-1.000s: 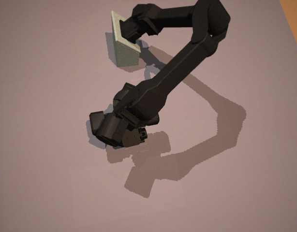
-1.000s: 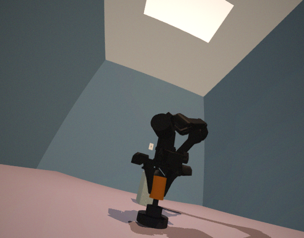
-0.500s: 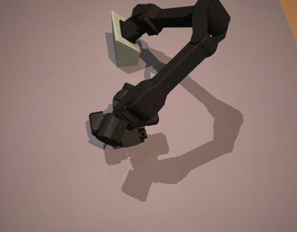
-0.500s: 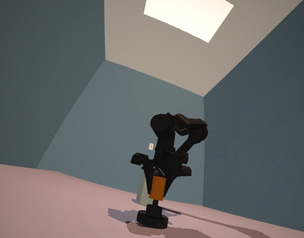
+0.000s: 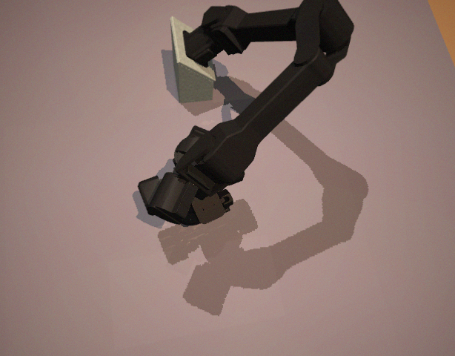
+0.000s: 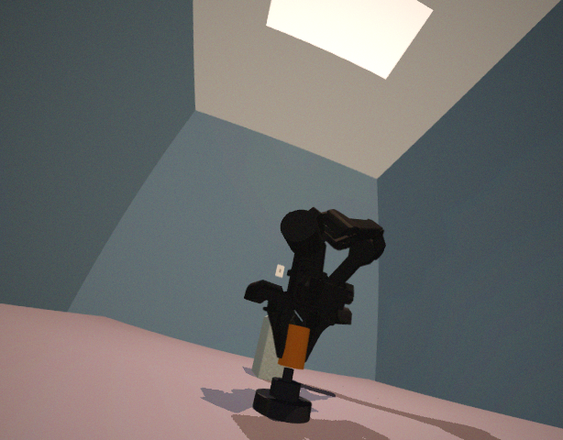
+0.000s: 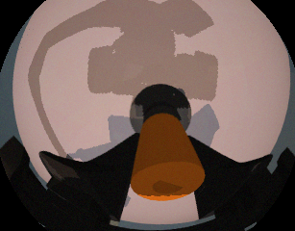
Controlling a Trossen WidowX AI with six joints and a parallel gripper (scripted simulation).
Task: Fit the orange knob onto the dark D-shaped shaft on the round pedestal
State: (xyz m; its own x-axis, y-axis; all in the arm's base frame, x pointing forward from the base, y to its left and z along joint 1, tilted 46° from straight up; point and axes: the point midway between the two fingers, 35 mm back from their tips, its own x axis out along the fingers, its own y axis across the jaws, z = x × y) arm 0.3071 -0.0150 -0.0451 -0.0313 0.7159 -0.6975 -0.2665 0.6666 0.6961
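The orange knob is 2 cm above my gripper tip. The rest, counted from my gripper tip: round pedestal 4 cm below.
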